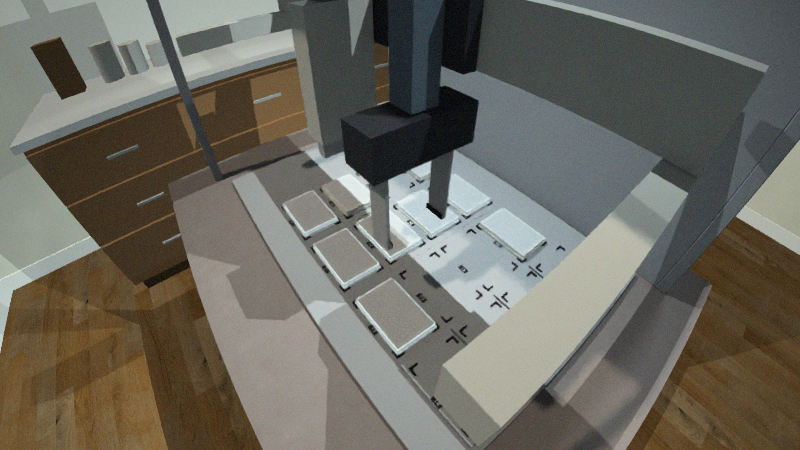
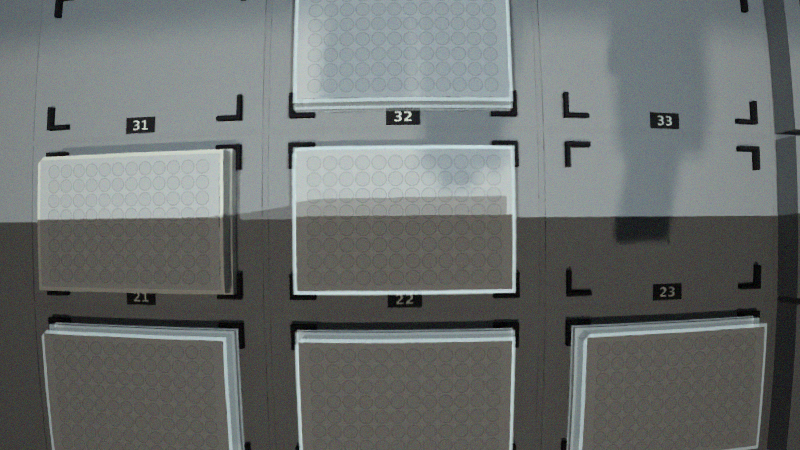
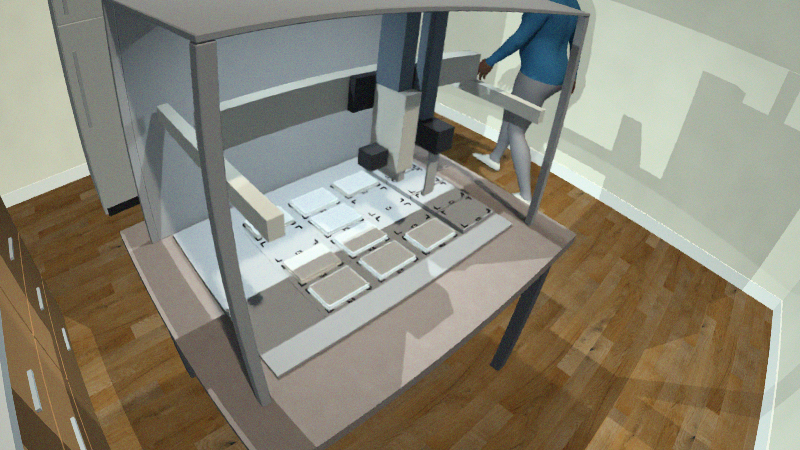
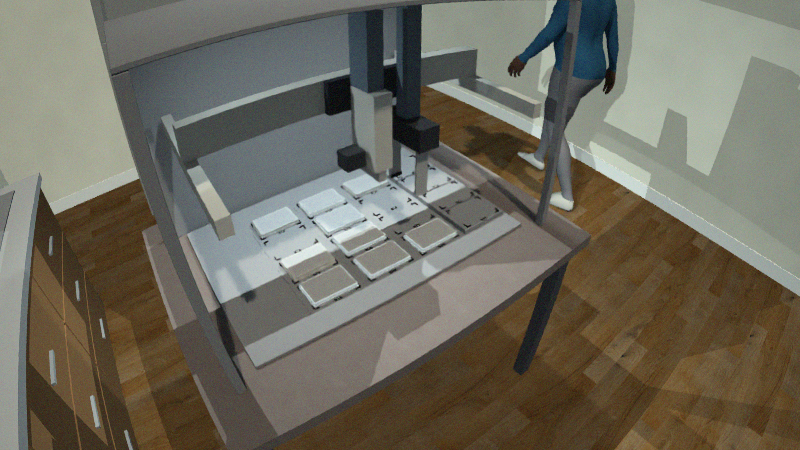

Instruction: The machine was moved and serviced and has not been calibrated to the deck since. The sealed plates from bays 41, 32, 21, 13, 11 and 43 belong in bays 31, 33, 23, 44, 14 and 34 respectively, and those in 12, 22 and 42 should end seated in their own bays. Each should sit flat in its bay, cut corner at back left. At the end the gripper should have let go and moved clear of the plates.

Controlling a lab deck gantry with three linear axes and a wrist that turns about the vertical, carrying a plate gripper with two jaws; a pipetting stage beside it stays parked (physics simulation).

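Places are measured from the robot's base along level axes (x ahead, y left, z up), in metres.
Pixels of known places: gripper, between the fingertips: point(image 1: 410, 226) point(image 3: 412, 184) point(image 4: 407, 184); robot's base, origin of its link: point(image 1: 281, 207) point(image 2: 64, 449) point(image 3: 328, 312) point(image 4: 314, 309).
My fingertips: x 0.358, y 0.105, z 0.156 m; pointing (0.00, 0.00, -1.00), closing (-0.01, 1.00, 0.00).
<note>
For each thing: its middle in the pictures, then the offset to it from my fingertips. "spot": a spot on its surface instead.
- bay 21, a spot on its surface: point(image 2: 131, 246) spot: dx -0.287, dy +0.033, dz -0.142 m
- bay 22, a spot on its surface: point(image 2: 402, 246) spot: dx -0.128, dy +0.033, dz -0.142 m
- bay 32, a spot on its surface: point(image 2: 402, 55) spot: dx -0.127, dy +0.140, dz -0.142 m
- bay 11, a spot on its surface: point(image 2: 137, 391) spot: dx -0.288, dy -0.054, dz -0.142 m
- bay 12, a spot on its surface: point(image 2: 402, 391) spot: dx -0.129, dy -0.049, dz -0.142 m
- bay 13, a spot on its surface: point(image 2: 671, 391) spot: dx +0.032, dy -0.057, dz -0.142 m
My gripper point(image 1: 412, 228) point(image 3: 412, 184) point(image 4: 408, 183) is open, its jaws apart front to back and no plate between them; it hangs above the deck. The sealed plate in bay 21 point(image 2: 131, 246) has a cream rim and looks taller than its neighbours. Other plates lie in bay 22 point(image 2: 402, 246), bay 32 point(image 2: 402, 55), bay 11 point(image 2: 137, 391), bay 12 point(image 2: 402, 391) and bay 13 point(image 2: 671, 391). In the back row are plates 41 point(image 4: 275, 221), 42 point(image 3: 314, 201) and 43 point(image 1: 511, 232). Bays 31 point(image 2: 139, 124), 33 point(image 2: 664, 120) and 23 point(image 2: 666, 291) hold no plate.
The pale pipetting stage point(image 3: 394, 128) point(image 4: 372, 131) stands beside the gripper. A cream rail point(image 1: 565, 302) runs along one side of the deck. Frame posts point(image 3: 215, 167) stand at the table's corners. A person in blue point(image 3: 545, 50) point(image 4: 587, 39) is beyond the table.
</note>
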